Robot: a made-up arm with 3 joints. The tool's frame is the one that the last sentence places.
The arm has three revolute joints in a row. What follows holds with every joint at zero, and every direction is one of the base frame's.
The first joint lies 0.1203 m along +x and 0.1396 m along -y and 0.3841 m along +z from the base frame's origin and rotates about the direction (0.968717, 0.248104, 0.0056), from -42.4 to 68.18 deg.
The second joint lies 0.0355 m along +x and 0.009 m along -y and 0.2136 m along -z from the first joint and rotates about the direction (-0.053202, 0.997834, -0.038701), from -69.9 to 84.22 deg.
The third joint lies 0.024 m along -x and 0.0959 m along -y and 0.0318 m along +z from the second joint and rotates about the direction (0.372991, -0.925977, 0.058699), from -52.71 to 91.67 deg.
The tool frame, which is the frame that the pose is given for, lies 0.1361 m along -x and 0.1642 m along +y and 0.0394 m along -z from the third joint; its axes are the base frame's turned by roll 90, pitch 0 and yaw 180 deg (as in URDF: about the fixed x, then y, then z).
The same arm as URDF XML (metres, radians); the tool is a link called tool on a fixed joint. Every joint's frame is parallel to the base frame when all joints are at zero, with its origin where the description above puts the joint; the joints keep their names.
<robot name="arm">
  <joint name="joint 1" type="revolute">
    <parent link="base_link"/>
    <child link="link1"/>
    <origin xyz="0.1203 -0.1396 0.3841"/>
    <axis xyz="0.968717 0.248104 0.0056"/>
    <limit lower="-0.74" upper="1.19"/>
  </joint>
  <joint name="joint 2" type="revolute">
    <parent link="link1"/>
    <child link="link2"/>
    <origin xyz="0.0355 -0.009 -0.2136"/>
    <axis xyz="-0.053202 0.997834 -0.038701"/>
    <limit lower="-1.22" upper="1.4699"/>
  </joint>
  <joint name="joint 3" type="revolute">
    <parent link="link2"/>
    <child link="link3"/>
    <origin xyz="-0.024 -0.0959 0.0318"/>
    <axis xyz="0.372991 -0.925977 0.058699"/>
    <limit lower="-0.92" upper="1.5999"/>
  </joint>
  <joint name="tool_joint" type="fixed">
    <parent link="link3"/>
    <child link="tool"/>
    <origin xyz="-0.1361 0.1642 -0.0394" rpy="1.5708 0 3.1416"/>
  </joint>
  <link name="base_link"/>
  <link name="link1"/>
  <link name="link2"/>
  <link name="link3"/>
  <link name="tool"/>
</robot>

